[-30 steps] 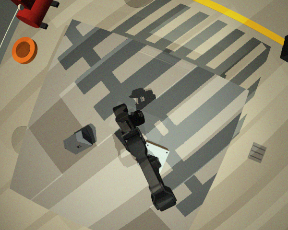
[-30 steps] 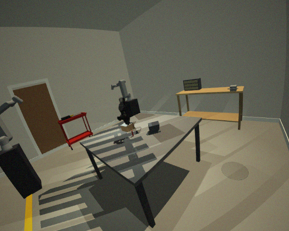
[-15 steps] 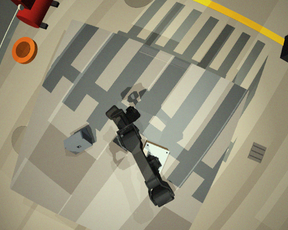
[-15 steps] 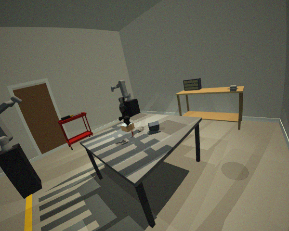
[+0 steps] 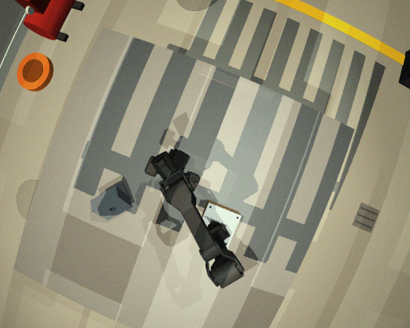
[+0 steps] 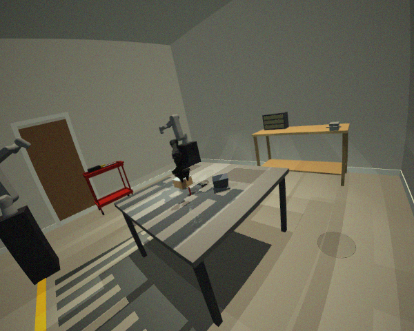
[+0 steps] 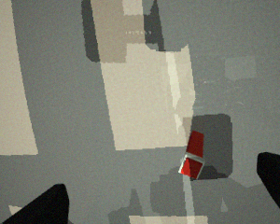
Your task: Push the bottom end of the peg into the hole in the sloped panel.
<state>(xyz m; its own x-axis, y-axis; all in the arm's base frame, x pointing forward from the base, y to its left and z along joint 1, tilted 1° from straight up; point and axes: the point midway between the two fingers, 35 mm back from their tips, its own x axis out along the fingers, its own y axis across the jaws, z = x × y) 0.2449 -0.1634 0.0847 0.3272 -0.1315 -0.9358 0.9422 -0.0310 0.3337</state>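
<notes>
Right now the red square peg is 2 cm to the left of my gripper tip and 9 cm below it. From my gripper tip the other things lie so: grey sloped panel (19 cm ahead, 24 cm to the left, 7 cm below).
</notes>
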